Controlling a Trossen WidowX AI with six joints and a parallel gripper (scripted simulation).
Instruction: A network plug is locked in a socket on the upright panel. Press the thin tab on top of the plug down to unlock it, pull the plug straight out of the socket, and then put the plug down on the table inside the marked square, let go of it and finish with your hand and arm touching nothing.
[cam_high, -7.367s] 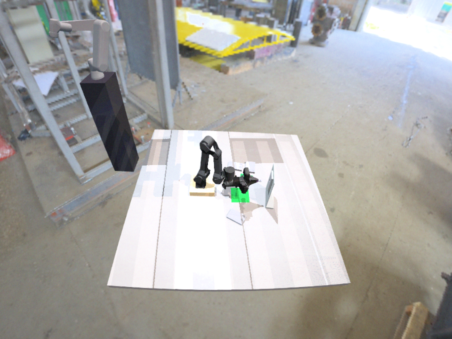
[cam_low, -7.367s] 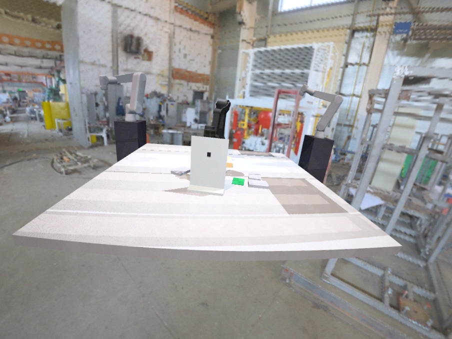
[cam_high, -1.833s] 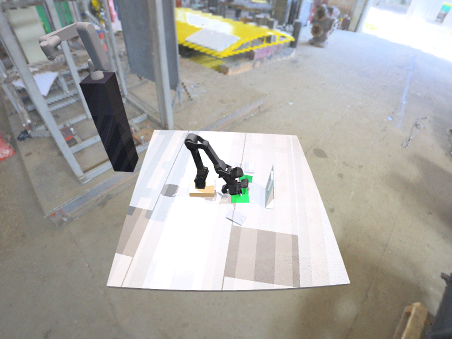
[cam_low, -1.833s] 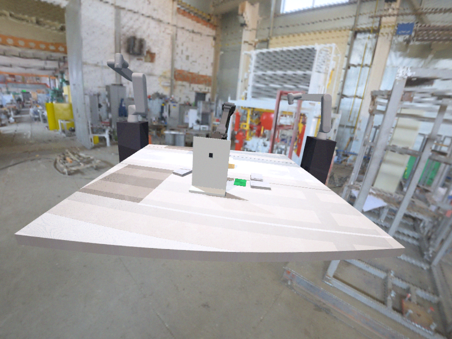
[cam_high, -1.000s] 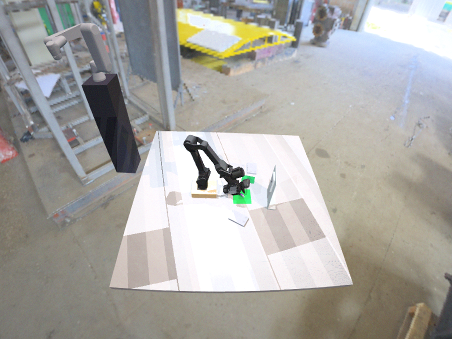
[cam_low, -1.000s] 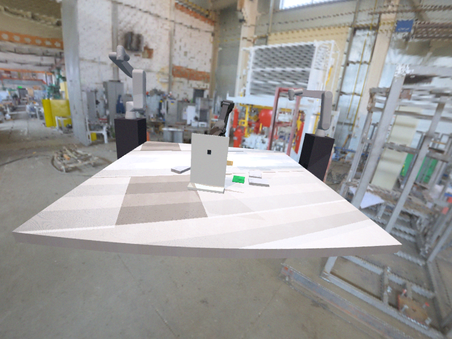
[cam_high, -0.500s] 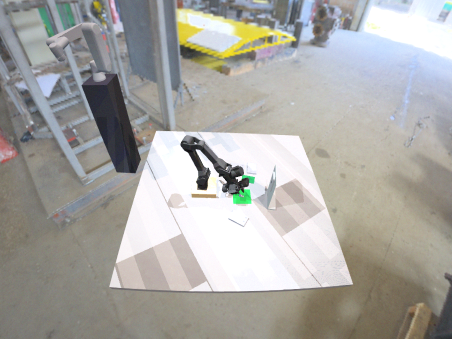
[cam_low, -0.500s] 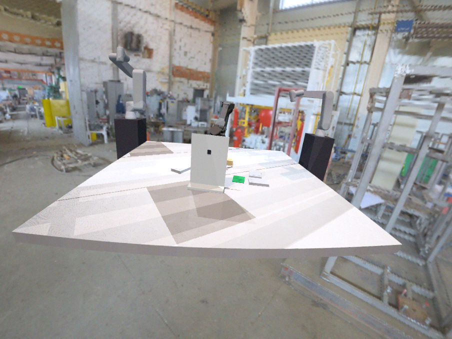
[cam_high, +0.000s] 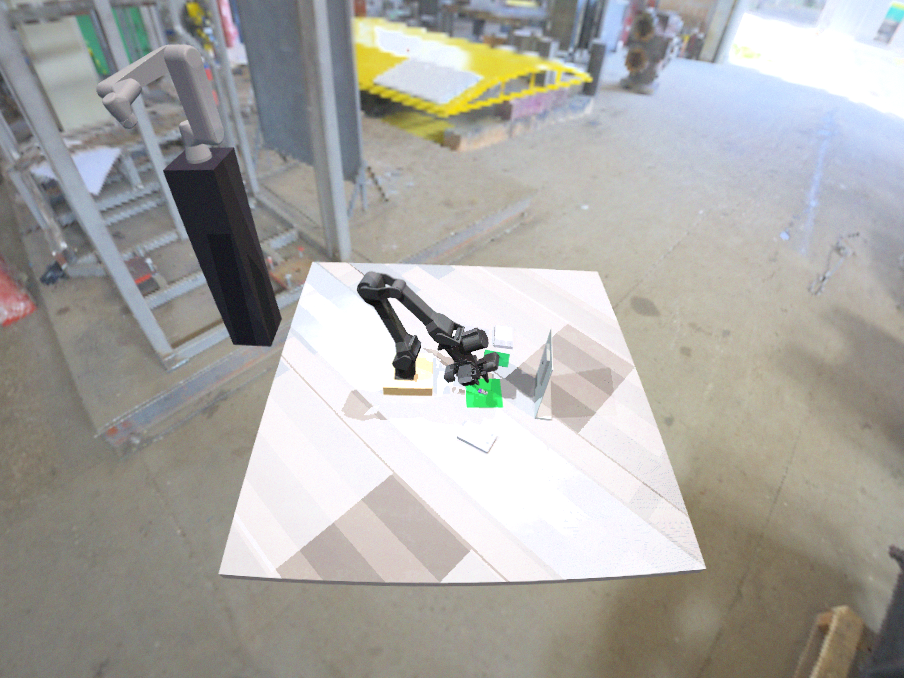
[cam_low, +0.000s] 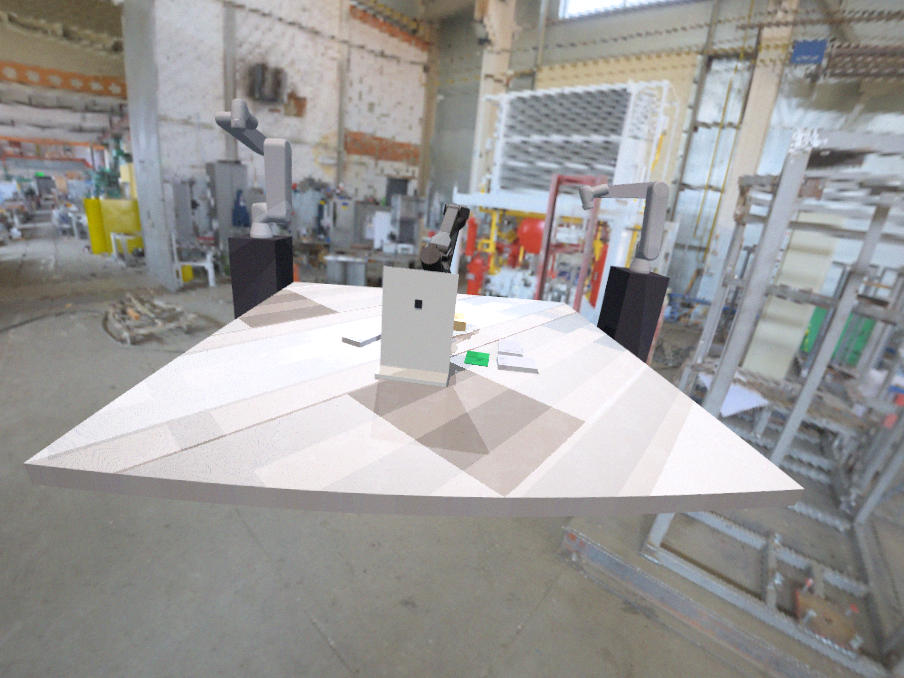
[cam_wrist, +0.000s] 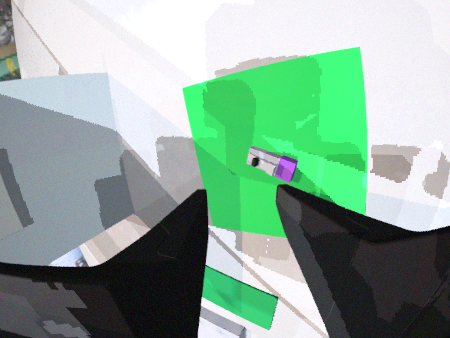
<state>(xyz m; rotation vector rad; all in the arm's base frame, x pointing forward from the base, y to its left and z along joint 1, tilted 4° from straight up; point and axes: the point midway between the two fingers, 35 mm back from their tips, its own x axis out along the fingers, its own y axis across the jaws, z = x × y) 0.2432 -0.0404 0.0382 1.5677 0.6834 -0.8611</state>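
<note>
Right now the purple plug is 40 mm below my gripper tip. The rest, counted from my gripper tip: green marked square 10 mm ahead, 50 mm below; then white upright panel 190 mm ahead, 20 mm to the right, 60 mm above.
</note>
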